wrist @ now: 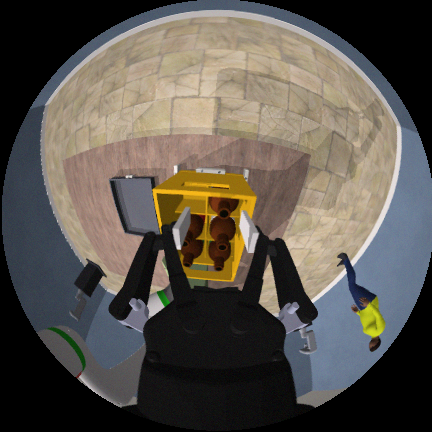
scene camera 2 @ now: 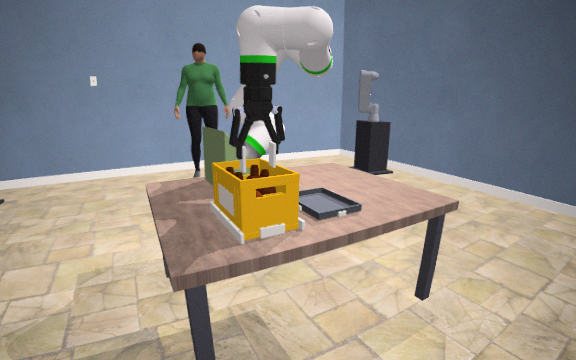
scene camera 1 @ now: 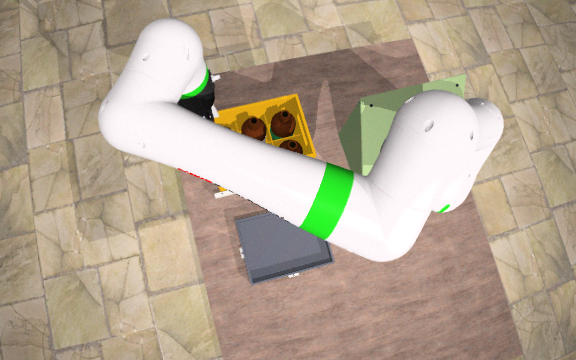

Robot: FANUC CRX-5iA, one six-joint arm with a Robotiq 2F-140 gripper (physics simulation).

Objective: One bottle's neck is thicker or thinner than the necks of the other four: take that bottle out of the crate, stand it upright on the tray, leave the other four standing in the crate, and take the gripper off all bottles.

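The yellow crate holds brown bottles in five of its six compartments. In the wrist view they are a far right bottle, a middle right bottle, a near right bottle, a middle left bottle and a near left bottle. The far left compartment is empty. I cannot tell whose neck differs. My gripper is partly open and empty, its pads near the crate's rim height, on either side of the right column in the wrist view. The grey tray is empty.
White stops stand around the crate's base. A green angled panel stands behind the crate in the second scene view. The arm hides part of the crate and tray in the first scene view.
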